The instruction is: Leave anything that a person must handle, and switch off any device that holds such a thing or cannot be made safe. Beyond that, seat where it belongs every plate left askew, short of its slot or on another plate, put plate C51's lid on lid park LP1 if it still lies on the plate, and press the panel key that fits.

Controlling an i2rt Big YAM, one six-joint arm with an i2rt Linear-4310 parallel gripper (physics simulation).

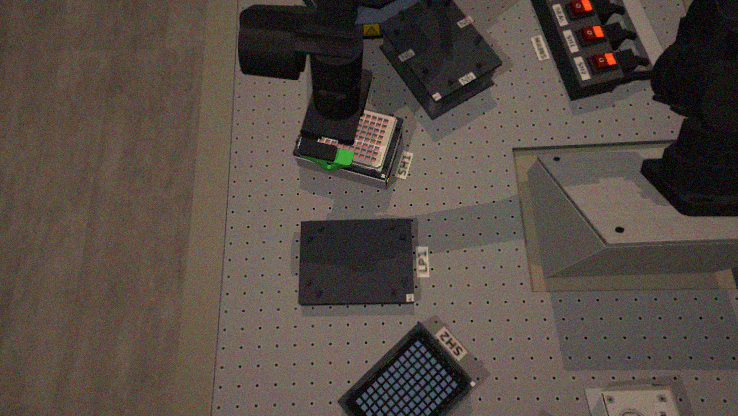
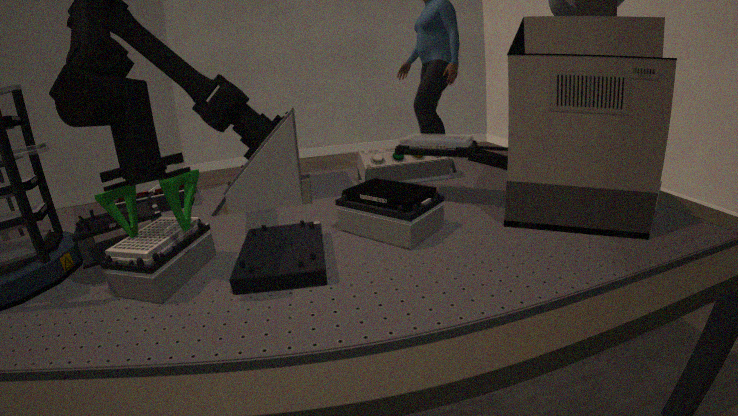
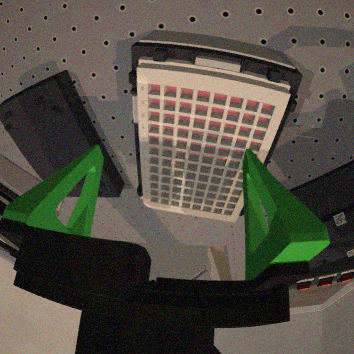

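A white plate with reddish wells lies on shaker SH1; it looks slightly turned against the shaker's dark holder. My gripper is open and empty, its green fingers spread low over the plate, one tip near each long side. Lid park LP1 is a dark slab with small pegs and no lid on it. A black plate with blue wells sits on SH2. The key panel stands at the back.
Dark nest blocks stand near SH1. A box of lit red switches stands beyond them. A rack on a blue base is at left, a tall pale device at right. A person stands behind the table.
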